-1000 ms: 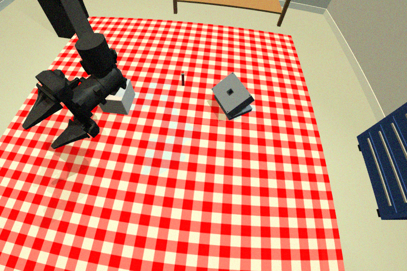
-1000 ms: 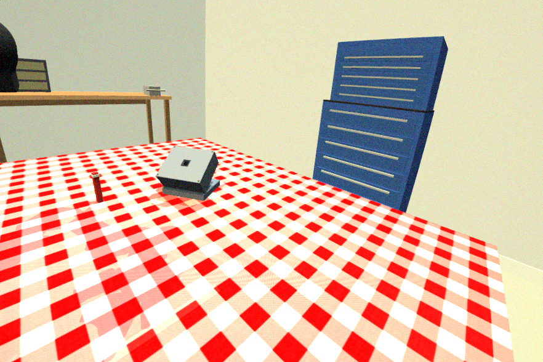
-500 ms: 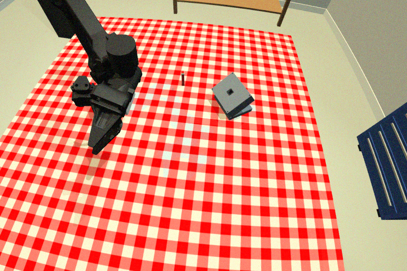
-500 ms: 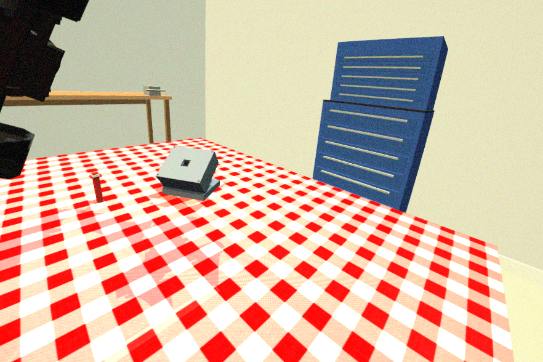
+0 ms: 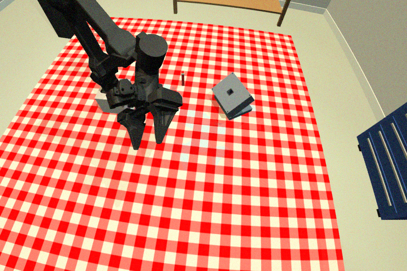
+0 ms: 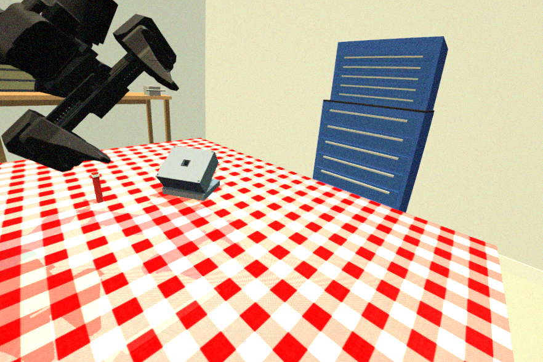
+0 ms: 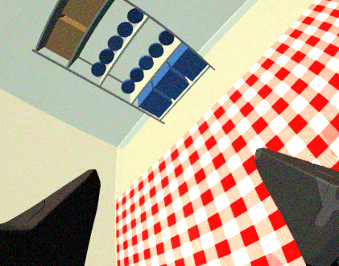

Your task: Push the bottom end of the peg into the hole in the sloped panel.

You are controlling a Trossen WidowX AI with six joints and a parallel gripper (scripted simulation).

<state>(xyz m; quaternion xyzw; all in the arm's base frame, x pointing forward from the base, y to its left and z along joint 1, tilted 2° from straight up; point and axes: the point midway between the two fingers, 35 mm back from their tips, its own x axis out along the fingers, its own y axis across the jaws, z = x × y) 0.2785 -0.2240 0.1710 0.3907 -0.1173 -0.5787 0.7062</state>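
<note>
The dark red square peg lies 50 mm behind my gripper tip, 420 mm to the left of it and 210 mm below it. The rest, counted from my gripper tip: grey sloped panel (170 mm ahead, 360 mm to the left, 200 mm below).
</note>
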